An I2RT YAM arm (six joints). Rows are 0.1 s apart.
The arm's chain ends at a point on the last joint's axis. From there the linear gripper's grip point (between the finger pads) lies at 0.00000 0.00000 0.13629 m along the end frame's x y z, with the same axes.
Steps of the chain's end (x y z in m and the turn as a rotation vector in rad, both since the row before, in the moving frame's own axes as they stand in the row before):
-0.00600 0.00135 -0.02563 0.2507 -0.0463 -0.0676
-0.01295 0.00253 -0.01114 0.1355 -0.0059 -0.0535
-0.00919 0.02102 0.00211 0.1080 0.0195 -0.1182
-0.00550 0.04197 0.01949 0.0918 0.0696 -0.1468
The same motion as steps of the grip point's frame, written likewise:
-0.01339 -0.03221 -0.03003 0.2507 -0.0463 -0.0676
-0.01424 -0.01585 -0.01239 0.1355 -0.0059 -0.0535
-0.00741 0.00621 0.00129 0.1080 0.0195 -0.1182
0.00302 0.02884 0.01859 0.0918 0.0696 -0.1468

